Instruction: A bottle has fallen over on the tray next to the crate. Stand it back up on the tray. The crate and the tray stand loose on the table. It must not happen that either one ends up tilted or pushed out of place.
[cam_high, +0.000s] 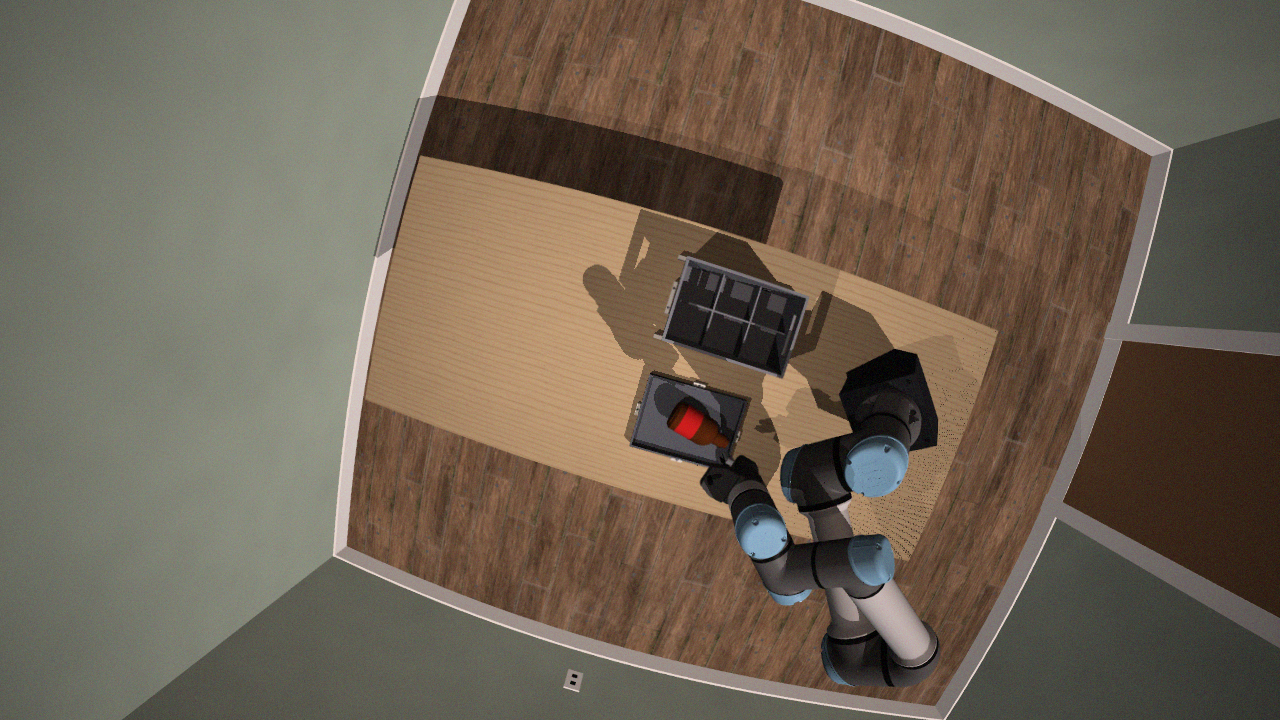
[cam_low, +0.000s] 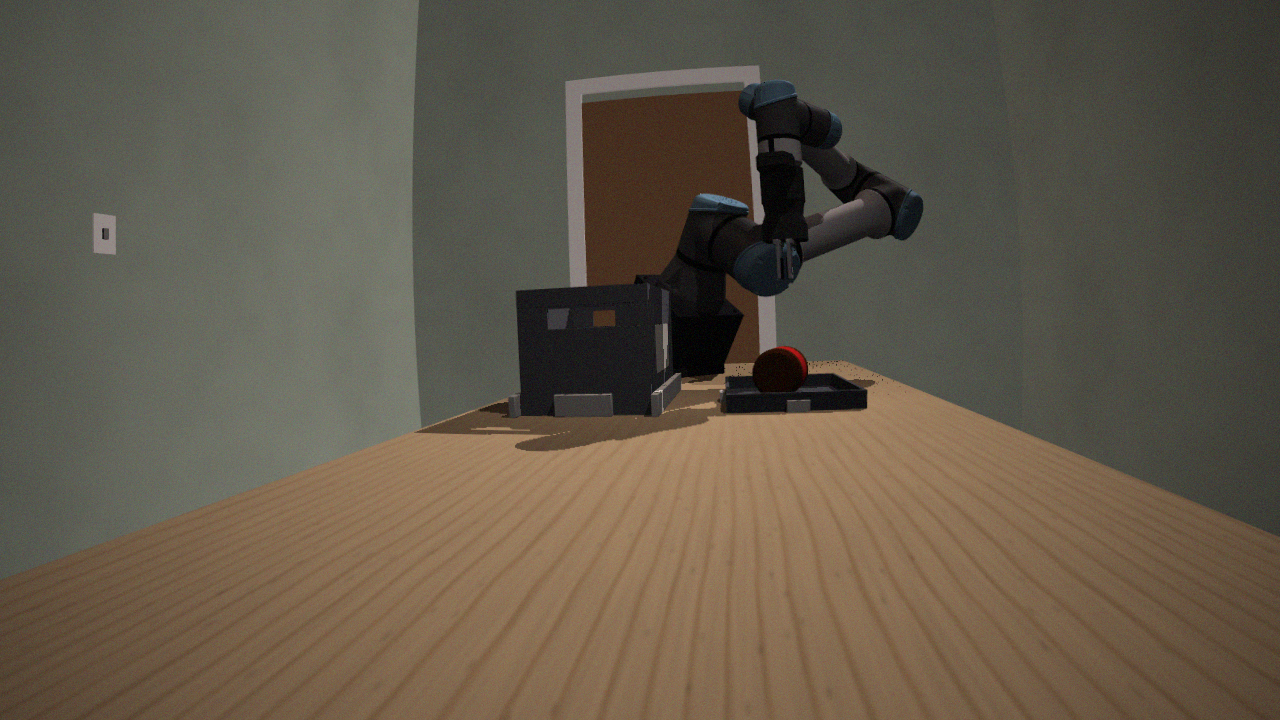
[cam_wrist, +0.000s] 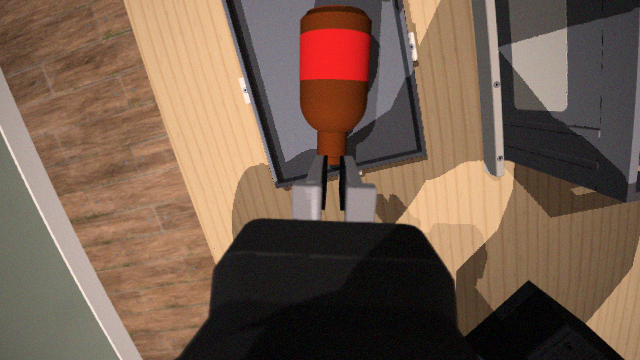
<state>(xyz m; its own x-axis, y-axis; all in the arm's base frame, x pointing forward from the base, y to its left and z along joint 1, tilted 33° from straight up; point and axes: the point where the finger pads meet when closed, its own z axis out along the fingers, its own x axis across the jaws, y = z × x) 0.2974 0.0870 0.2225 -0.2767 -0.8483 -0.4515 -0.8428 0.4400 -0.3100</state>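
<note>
Right now the bottle is 50 mm ahead of my hand, 10 mm to the right of it and 160 mm below it. From my hand the other things lie so: dark crate 50 mm ahead, 300 mm to the right, 120 mm below; then dark tray 80 mm ahead, 10 mm to the right, 190 mm below.
</note>
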